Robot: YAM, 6 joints.
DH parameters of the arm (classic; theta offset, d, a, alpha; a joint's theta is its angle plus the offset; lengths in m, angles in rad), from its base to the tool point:
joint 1: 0 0.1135 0.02 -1.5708
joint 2: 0 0 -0.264 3.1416
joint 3: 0.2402 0 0.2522 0
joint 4: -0.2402 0 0.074 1.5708
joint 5: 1.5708 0 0 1.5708
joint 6: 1.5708 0.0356 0 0
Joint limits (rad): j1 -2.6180..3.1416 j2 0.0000..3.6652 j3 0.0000..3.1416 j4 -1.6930..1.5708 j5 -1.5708..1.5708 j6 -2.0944..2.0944
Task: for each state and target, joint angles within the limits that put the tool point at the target. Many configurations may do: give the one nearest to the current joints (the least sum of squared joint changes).
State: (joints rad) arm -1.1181 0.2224 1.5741 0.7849 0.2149 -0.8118
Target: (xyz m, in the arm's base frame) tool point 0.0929 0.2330 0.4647
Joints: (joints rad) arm -1.9650 0.0003 1.1936 0.7650 0.1042 -0.8118
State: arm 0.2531 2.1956 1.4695 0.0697 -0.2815 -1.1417
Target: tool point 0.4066 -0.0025 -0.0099
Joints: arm -0.0284 2.3968 1.2257 -0.0038 -0.2565 -1.1417
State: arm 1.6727 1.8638 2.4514 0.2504 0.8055 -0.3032
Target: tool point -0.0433 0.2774 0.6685
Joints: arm 1.8062 1.8640 2.6355 0.2869 0.6878 -0.3032
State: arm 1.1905 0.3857 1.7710 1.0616 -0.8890 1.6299
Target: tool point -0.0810 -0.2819 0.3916
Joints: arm 1.4110 0.0000 1.2201 1.5708 -1.4052 1.6299
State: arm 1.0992 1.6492 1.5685 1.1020 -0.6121 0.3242
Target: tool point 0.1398 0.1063 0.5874
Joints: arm 0.5457 1.2665 1.5135 1.2194 -0.5401 0.3242
